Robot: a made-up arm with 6 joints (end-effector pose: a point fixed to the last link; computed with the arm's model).
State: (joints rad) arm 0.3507 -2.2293 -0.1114 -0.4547 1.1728 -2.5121
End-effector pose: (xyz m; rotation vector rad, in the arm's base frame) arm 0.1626 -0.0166 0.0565 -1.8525 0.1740 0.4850
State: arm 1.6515 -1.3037 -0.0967 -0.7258 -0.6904 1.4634
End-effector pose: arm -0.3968 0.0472 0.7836 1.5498 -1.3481 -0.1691
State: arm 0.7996 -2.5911 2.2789 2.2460 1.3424 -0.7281
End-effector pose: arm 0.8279 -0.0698 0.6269 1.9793 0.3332 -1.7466
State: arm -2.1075 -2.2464 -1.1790 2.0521 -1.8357 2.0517
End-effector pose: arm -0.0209 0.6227 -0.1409 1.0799 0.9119 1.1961
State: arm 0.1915 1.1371 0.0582 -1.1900 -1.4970 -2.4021
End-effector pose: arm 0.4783 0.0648 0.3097 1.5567 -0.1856 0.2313
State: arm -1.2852 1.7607 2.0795 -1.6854 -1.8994 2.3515
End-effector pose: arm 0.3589 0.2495 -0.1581 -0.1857 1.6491 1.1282
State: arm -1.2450 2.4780 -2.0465 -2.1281 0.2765 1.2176
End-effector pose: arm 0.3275 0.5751 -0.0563 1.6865 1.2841 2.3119
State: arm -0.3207 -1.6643 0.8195 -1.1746 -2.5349 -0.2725
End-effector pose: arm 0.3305 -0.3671 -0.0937 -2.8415 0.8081 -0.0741
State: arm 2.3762 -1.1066 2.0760 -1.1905 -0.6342 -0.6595
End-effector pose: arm 0.0251 -0.0952 0.2880 -1.4830 1.2467 -1.8614
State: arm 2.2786 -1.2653 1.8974 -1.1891 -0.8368 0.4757
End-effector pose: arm -0.0291 -0.1996 0.6242 1.8772 -0.3013 2.1095
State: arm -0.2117 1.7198 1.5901 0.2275 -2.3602 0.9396
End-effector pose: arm 0.5682 -0.2424 0.3247 0.5486 -0.0360 -2.2594
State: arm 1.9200 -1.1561 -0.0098 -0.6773 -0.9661 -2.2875
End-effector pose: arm -0.0650 -0.0093 0.3641 1.8529 1.3328 -1.2827
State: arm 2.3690 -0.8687 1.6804 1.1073 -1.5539 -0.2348
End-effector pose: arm -0.0139 0.2506 0.3277 -0.2699 1.4589 -0.0934
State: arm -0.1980 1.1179 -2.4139 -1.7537 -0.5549 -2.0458
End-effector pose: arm 0.6071 0.7147 0.2832 -0.9283 -1.0806 -1.0630
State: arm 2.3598 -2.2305 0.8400 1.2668 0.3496 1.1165
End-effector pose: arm -0.1657 -0.1479 0.3075 -1.2887 -0.2854 -0.9651
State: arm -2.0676 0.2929 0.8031 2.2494 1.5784 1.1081
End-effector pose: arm 0.0123 0.0016 -0.2465 -1.5771 -1.4035 -0.1081
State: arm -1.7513 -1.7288 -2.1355 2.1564 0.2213 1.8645
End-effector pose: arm 0.1135 0.6335 -0.3091 1.9989 0.7880 -0.1030
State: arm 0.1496 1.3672 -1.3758 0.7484 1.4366 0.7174
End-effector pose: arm 0.4401 0.7395 -0.0332 -0.1137 -0.2494 0.0767
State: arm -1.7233 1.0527 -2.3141 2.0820 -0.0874 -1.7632
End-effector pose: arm 0.0960 0.7658 0.1460 1.0286 -0.8846 -0.3755
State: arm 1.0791 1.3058 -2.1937 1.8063 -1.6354 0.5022
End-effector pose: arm 0.1588 0.4576 0.4411 -1.9699 -0.8547 -1.7539
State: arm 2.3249 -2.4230 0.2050 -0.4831 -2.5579 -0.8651
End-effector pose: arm -0.1281 -0.1411 0.3116 1.2243 -0.1514 -1.5999
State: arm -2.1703 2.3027 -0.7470 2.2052 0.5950 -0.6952
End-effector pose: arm -0.1044 0.6093 0.0258 0.3534 2.3630 0.0823
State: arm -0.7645 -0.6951 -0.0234 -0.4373 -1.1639 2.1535
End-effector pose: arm 0.5289 -0.0179 -0.5374 0.1658 1.5329 -2.0840
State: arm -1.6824 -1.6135 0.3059 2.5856 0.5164 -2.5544
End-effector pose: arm 0.2191 -0.2725 -0.7076 -2.4106 -0.1286 0.4305
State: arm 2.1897 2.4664 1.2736 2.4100 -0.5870 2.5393
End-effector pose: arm -0.6633 -0.2603 0.5237 1.5101 -1.7416 -1.3543
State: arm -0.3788 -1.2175 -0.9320 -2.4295 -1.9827 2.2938
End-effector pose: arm 0.3714 0.3154 -0.0232 0.5086 -1.0787 2.4528
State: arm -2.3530 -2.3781 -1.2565 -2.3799 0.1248 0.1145
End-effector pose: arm -0.2975 0.5386 -0.3665 -1.6212 1.8651 0.6447
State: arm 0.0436 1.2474 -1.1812 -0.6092 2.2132 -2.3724
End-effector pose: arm 0.6559 0.3791 0.1518 0.7220 -0.6615 -1.5083
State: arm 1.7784 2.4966 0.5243 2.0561 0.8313 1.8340
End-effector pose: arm -0.2777 -0.0784 0.5794 0.2668 -2.1745 -1.8625
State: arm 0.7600 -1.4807 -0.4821 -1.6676 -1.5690 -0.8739
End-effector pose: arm -0.1415 0.3803 0.6865 0.7742 -0.9983 1.0393
